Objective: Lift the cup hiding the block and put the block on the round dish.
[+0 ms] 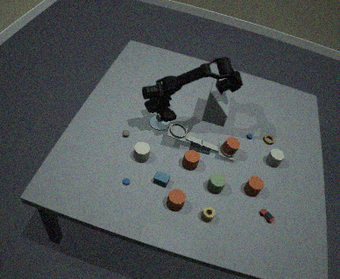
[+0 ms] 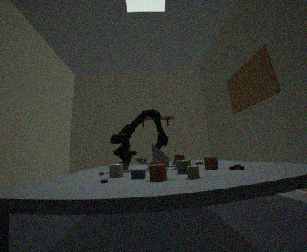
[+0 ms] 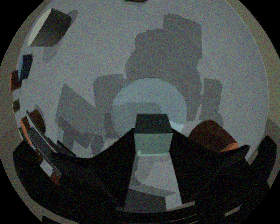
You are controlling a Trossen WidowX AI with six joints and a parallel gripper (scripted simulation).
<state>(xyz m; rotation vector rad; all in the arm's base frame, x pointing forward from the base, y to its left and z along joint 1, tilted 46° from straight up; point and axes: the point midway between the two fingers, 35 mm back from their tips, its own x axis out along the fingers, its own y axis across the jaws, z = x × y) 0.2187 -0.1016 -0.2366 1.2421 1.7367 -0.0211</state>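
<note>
My gripper tip is now 30 mm above the pale blue round dish. Also, from my gripper tip: blue box (340 mm ahead, 110 mm to the left, 20 mm below); greenish block (10 mm above).
</note>
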